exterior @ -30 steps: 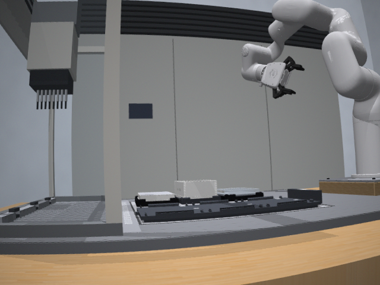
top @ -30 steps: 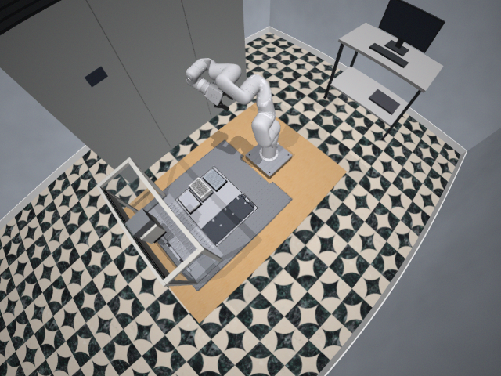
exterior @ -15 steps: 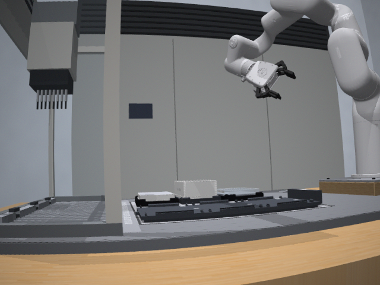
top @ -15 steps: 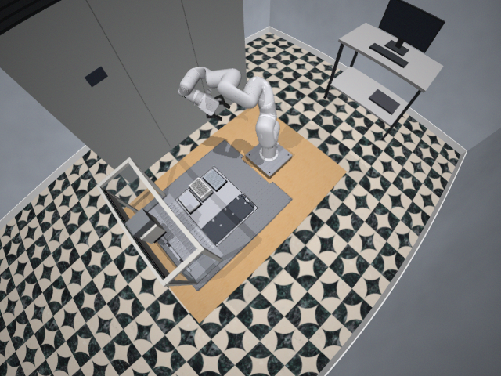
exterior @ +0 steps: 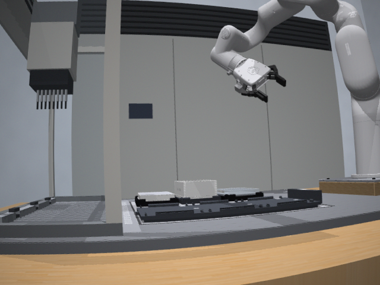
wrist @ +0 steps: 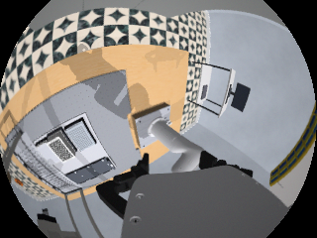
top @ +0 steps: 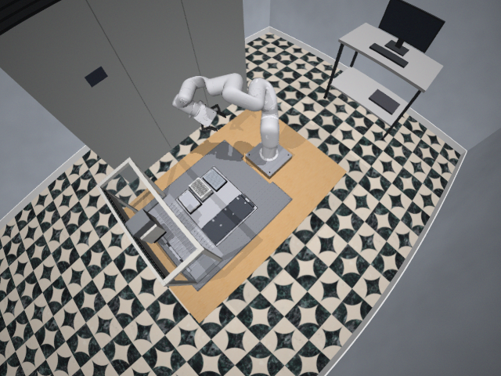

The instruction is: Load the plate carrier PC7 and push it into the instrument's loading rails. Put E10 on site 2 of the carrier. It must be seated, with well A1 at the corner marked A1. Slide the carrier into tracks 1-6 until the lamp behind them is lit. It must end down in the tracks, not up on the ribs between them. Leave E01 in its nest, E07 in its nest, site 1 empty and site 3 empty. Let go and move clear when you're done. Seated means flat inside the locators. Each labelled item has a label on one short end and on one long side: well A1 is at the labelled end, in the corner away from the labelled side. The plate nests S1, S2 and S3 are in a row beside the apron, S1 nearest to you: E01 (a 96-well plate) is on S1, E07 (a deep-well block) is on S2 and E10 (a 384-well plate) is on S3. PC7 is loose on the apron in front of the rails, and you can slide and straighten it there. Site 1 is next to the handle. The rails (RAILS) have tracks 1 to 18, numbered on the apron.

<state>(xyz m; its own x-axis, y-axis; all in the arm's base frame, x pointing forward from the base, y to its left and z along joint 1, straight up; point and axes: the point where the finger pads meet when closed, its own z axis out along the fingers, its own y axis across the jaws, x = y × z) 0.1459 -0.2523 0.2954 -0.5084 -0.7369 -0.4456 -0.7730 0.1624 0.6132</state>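
My gripper is now 42 cm short of the black plate nest, 33 cm above it and 2 cm to the right of it. From my hand the other things lie so: carrier PC7: 37 cm ahead, 32 cm below, 30 cm to the left; plate E01: 31 cm below, 21 cm ahead, 6 cm to the left; instrument frame post: 59 cm ahead, 41 cm to the left, 8 cm below.
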